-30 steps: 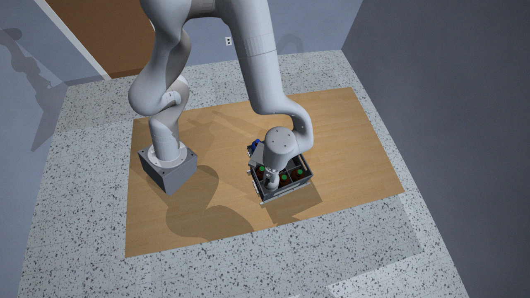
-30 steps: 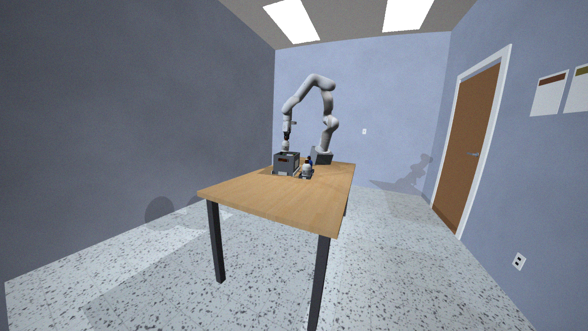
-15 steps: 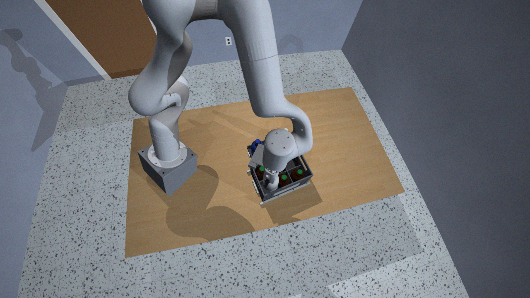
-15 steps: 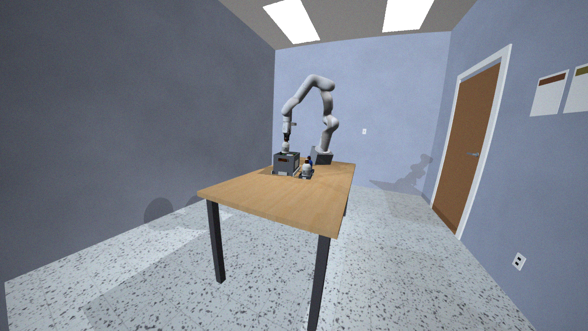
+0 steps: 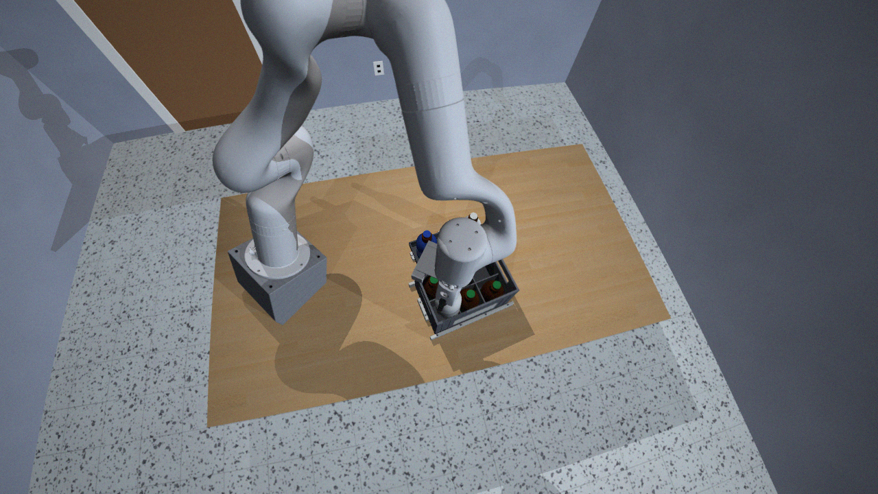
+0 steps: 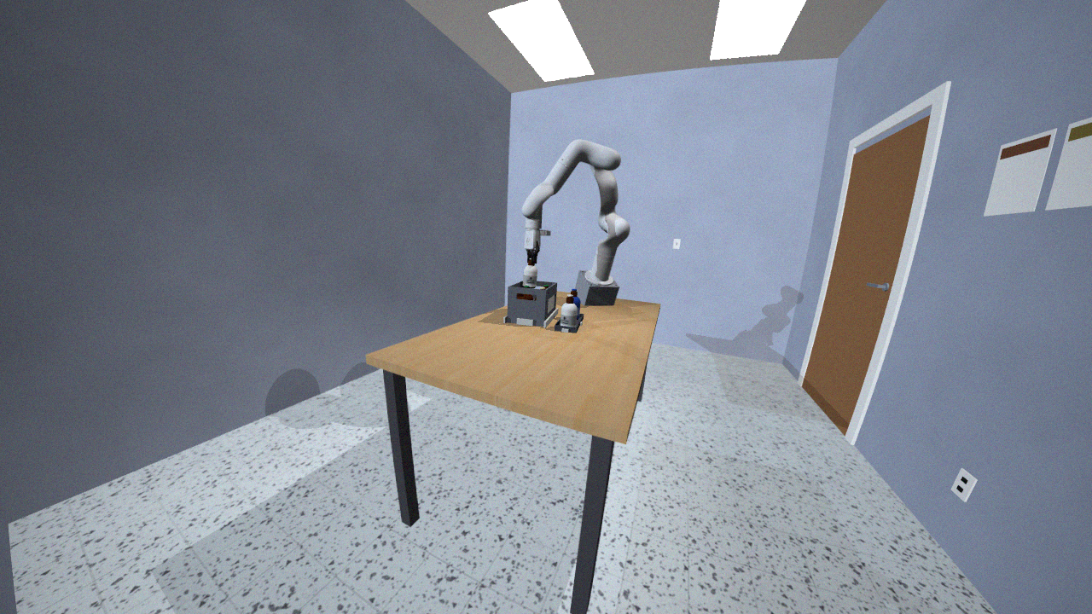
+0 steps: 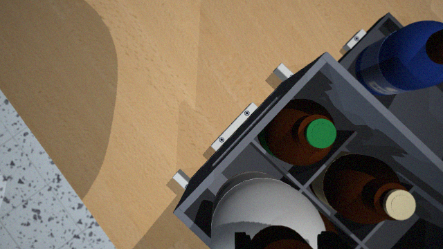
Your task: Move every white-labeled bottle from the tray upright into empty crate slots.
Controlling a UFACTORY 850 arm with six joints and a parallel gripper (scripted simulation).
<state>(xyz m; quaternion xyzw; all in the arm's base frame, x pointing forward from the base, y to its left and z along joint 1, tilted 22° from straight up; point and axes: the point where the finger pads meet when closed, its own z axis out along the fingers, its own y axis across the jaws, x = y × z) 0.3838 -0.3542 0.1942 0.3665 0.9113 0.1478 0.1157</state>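
Now: the crate 210 mm below my hand, 90 mm ahead of it and 50 mm to the left of it. Round my hand: blue-labeled bottle 240 mm to the left, 210 mm below, 20 mm ahead; dark tray 280 mm below, 250 mm to the left, 110 mm ahead.
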